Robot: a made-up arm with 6 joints. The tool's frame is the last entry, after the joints.
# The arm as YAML. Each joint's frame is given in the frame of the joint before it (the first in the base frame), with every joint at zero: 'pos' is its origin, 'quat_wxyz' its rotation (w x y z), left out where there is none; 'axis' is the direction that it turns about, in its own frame. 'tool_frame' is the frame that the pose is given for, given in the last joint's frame.
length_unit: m
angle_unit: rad
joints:
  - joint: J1
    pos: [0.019, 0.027, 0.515]
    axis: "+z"
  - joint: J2
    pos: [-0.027, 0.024, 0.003]
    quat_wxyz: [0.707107, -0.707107, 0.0, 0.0]
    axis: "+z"
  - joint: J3
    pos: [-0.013, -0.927, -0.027]
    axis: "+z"
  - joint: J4
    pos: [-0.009, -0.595, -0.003]
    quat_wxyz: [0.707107, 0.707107, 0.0, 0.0]
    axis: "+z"
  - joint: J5
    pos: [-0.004, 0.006, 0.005]
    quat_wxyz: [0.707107, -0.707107, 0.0, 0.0]
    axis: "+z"
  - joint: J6
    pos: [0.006, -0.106, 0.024]
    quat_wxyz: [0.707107, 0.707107, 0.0, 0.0]
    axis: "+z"
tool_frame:
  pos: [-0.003, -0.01, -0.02]
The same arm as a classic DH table. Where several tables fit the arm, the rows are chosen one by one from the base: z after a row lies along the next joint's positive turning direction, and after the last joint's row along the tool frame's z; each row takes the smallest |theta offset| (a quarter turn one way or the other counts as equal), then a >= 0, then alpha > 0; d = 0 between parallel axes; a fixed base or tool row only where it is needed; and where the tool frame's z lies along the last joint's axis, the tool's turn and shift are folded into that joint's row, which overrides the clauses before.
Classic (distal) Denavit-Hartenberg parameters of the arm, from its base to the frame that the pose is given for. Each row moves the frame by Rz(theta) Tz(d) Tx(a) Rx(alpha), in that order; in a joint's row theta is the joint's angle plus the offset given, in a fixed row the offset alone. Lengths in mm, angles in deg.
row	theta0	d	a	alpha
base (fixed)	54.87	0.0	33.0	0.00
J1	-54.87	518.0	-27.0	-90.00
J2	89.20	0.0	-927.1	0.00
J3	-89.20	-6.0	-9.0	90.00
J4	0.00	600.0	-4.0	-90.00
J5	0.00	30.0	6.0	90.00
J6	73.30	0.0	-10.4	0.00
tool (fixed)	-73.30	86.0	0.0	0.00

